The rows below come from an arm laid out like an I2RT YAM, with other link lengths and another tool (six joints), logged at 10 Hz.
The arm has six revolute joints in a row. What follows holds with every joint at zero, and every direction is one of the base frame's.
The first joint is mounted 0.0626 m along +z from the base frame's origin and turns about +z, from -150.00 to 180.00 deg.
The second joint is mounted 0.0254 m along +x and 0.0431 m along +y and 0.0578 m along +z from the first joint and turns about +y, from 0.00 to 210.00 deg.
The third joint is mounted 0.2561 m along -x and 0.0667 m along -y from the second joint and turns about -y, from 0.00 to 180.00 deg.
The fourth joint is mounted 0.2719 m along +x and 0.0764 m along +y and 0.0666 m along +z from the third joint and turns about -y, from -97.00 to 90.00 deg.
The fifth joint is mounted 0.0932 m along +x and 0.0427 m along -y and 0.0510 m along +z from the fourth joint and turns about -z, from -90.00 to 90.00 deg.
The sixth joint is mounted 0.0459 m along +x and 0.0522 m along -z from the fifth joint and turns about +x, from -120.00 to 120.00 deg.
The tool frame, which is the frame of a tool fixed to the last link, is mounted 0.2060 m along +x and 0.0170 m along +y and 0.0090 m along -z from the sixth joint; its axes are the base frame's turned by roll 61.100, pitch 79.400 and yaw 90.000 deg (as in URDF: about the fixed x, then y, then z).
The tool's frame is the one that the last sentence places.
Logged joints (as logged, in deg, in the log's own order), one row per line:
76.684, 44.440, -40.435, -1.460, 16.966, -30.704
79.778, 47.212, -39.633, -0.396, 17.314, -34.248
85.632, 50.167, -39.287, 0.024, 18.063, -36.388
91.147, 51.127, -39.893, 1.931, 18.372, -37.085
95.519, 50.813, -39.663, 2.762, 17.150, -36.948
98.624, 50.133, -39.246, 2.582, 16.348, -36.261
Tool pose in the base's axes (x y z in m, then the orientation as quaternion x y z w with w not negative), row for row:
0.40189, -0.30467, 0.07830, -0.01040, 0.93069, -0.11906, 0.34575
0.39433, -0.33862, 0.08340, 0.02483, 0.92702, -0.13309, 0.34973
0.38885, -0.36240, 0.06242, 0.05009, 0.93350, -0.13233, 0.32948
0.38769, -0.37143, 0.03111, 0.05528, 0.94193, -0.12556, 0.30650
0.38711, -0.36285, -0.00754, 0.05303, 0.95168, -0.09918, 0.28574
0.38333, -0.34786, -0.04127, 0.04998, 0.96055, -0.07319, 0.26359
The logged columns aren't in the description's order. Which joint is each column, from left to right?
Columns, left to right: joint 2, joint 3, joint 6, joint 4, joint 5, joint 1.
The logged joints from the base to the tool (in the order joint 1, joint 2, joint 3, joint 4, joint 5, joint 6), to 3 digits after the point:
-30.704, 76.684, 44.440, -1.460, 16.966, -40.435
-34.248, 79.778, 47.212, -0.396, 17.314, -39.633
-36.388, 85.632, 50.167, 0.024, 18.063, -39.287
-37.085, 91.147, 51.127, 1.931, 18.372, -39.893
-36.948, 95.519, 50.813, 2.762, 17.150, -39.663
-36.261, 98.624, 50.133, 2.582, 16.348, -39.246

